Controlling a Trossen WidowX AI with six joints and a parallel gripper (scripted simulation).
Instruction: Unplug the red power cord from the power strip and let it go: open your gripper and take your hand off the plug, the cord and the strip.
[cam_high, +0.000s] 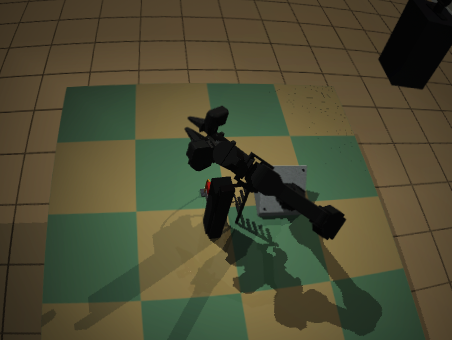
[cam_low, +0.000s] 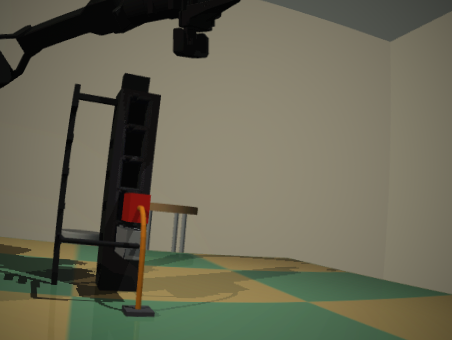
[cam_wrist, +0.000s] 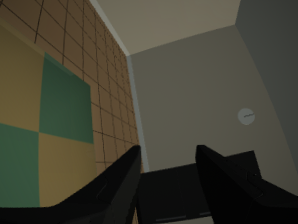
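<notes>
Right now my gripper tip is 11 cm past the red plug, 4 cm to the right of it and 30 cm above it. The rest, counted from my gripper tip: dark foot (9 cm behind, 4 cm to the right, 43 cm below).
</notes>
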